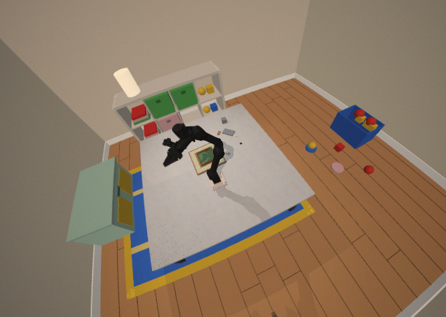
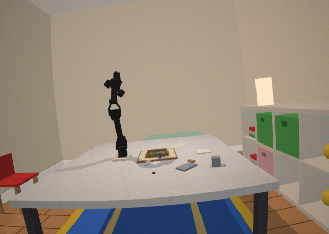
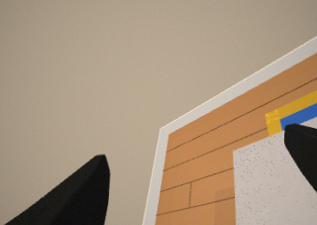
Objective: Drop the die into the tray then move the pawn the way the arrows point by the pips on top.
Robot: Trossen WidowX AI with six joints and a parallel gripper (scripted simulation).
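Now: gripper tip 310 mm short of the white die, 430 mm to the left of it and 540 mm above it. The rest, counted from my gripper tip: black disc (350 mm ahead, 600 mm to the right, 550 mm below); green tray (360 mm ahead, 240 mm to the right, 550 mm below); blue pawn (380 mm ahead, 350 mm to the right, 520 mm below).
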